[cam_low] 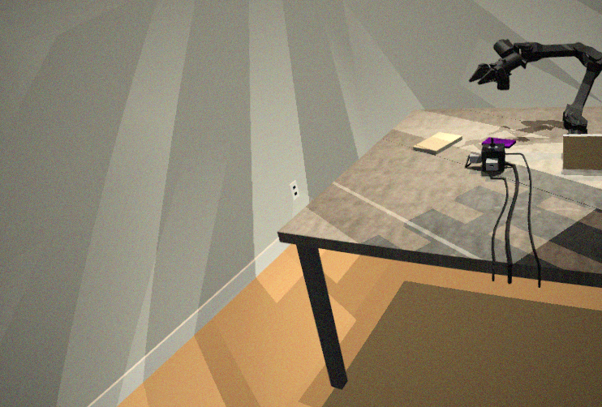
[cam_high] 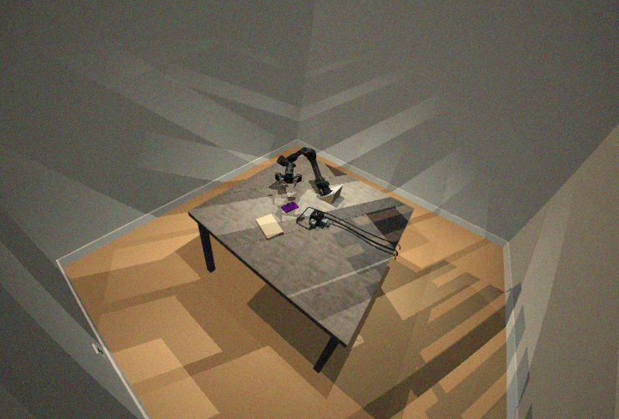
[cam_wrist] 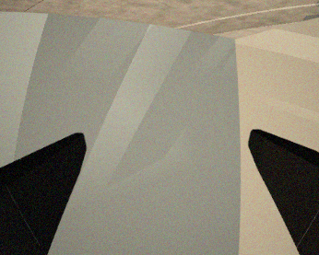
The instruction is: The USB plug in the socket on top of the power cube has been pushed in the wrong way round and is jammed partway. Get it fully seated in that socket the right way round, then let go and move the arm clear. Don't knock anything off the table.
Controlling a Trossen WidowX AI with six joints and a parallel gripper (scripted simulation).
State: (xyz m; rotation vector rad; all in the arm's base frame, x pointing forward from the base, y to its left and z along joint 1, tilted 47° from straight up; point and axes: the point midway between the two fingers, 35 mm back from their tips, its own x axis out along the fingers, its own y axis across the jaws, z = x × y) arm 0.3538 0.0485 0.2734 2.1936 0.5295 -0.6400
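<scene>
Now: the USB plug 100 mm behind my gripper tip, 220 mm to the left of it and 170 mm below it. Round my gripper tip: beige pad 170 mm ahead, 10 mm to the left, 250 mm below; then purple flat item 80 mm behind, 10 mm to the right, 260 mm below; then USB socket 100 mm behind, 220 mm to the left, 190 mm below.
</scene>
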